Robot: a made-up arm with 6 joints. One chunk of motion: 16 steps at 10 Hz.
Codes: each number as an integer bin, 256 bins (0 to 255) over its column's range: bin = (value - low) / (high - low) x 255, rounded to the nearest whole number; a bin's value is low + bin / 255 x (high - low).
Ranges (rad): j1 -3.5..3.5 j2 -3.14..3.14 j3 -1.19..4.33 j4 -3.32..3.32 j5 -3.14..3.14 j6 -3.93..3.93
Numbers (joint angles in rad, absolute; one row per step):
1: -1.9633 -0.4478 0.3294 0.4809 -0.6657 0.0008
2: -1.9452 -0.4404 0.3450 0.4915 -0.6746 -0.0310
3: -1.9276 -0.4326 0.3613 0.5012 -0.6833 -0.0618
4: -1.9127 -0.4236 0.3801 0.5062 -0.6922 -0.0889
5: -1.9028 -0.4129 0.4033 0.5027 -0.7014 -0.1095
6: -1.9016 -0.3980 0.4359 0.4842 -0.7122 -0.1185
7: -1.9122 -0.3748 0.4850 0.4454 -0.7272 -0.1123
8: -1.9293 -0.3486 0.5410 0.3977 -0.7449 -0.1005
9: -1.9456 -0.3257 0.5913 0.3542 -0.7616 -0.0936
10: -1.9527 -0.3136 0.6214 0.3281 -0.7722 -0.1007
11: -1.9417 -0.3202 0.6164 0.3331 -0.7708 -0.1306
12: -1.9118 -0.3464 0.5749 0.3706 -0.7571 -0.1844
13: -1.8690 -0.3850 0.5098 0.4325 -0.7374 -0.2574
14: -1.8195 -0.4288 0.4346 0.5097 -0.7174 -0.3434
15: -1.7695 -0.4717 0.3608 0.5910 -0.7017 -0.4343
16: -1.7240 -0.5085 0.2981 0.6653 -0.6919 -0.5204
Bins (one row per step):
1: 56 109 70 146 100 128
2: 57 110 71 146 100 126
3: 57 110 72 147 100 125
4: 58 110 73 147 99 125
5: 58 111 74 147 99 124
6: 58 111 75 146 99 124
7: 58 112 77 145 98 124
8: 57 113 80 143 97 124
9: 57 114 82 141 97 124
10: 56 115 84 140 96 124
11: 57 114 83 140 96 123
12: 58 113 82 142 97 122
13: 59 112 79 144 98 119
14: 61 110 75 147 98 116
15: 63 108 72 150 99 113
16: 65 107 69 153 99 111

